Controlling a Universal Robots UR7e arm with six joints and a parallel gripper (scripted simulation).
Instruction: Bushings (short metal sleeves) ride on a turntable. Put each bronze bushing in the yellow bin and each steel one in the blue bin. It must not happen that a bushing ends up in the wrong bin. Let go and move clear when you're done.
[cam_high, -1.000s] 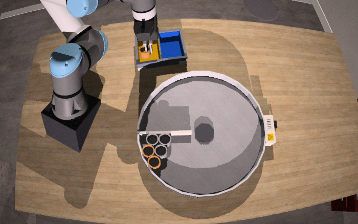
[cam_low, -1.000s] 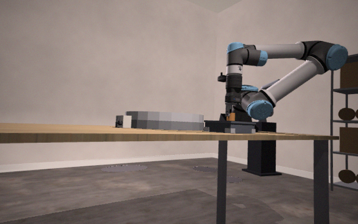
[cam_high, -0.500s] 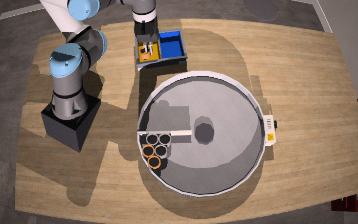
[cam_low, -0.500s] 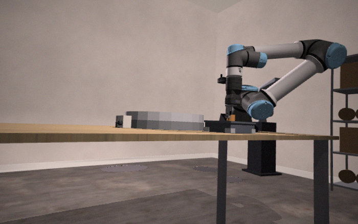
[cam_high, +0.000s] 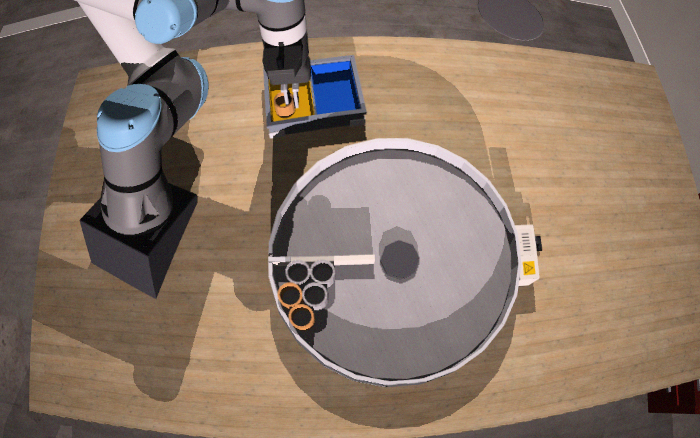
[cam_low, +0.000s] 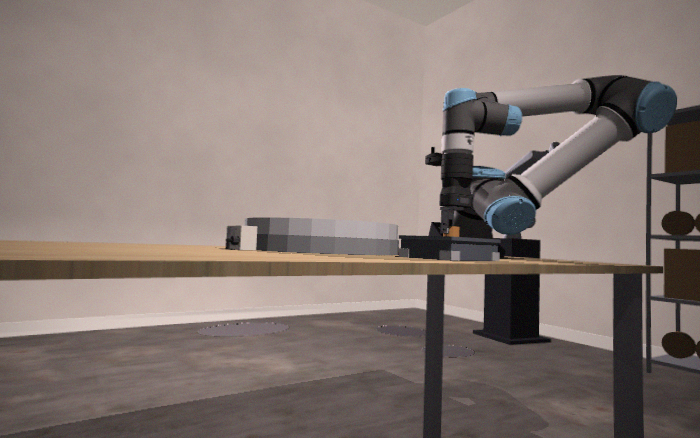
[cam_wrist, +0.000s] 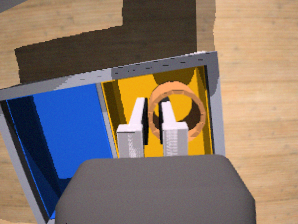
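Now: hand 30 mm short of the bin, 50 mm to the right of it and 50 mm above it. Round my hand: turntable (230 mm ahead, 270 mm to the right, 30 mm below).
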